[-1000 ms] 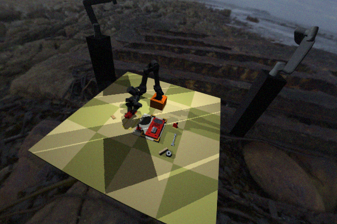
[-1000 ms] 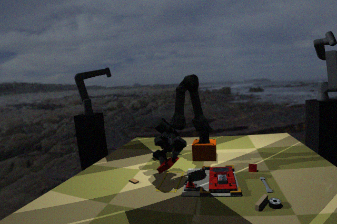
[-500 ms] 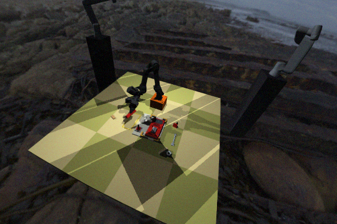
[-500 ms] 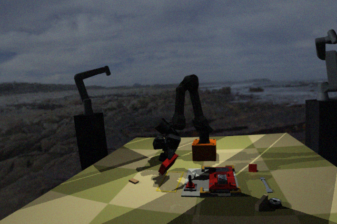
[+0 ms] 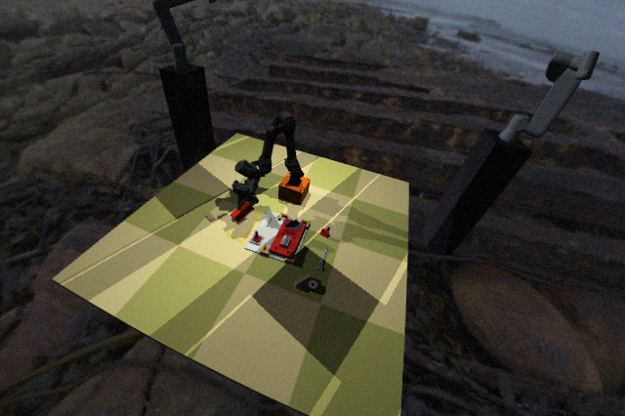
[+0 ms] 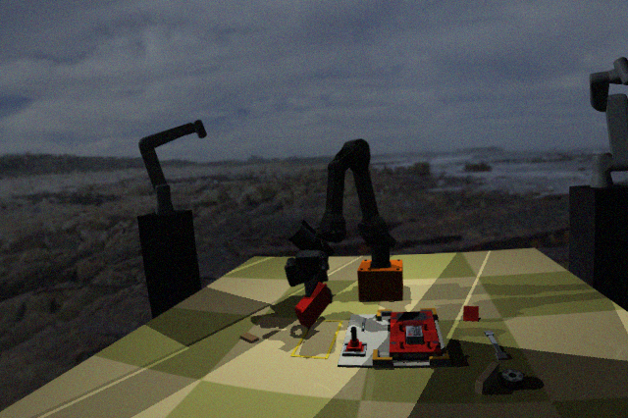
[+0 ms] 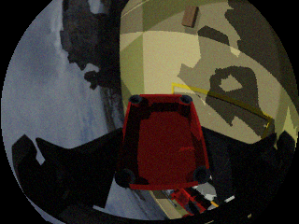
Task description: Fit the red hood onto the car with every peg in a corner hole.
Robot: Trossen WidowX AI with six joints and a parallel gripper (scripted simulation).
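Right now the red upright piece is 6 cm ahead of my gripper tip, 10 cm to the left of it and 5 cm below it. Also, from my gripper tip: red hood: 1 cm to the left; grey engine block: 5 cm ahead, 24 cm to the left, 6 cm below; tan block: 2 cm ahead, 16 cm to the right, 8 cm below.
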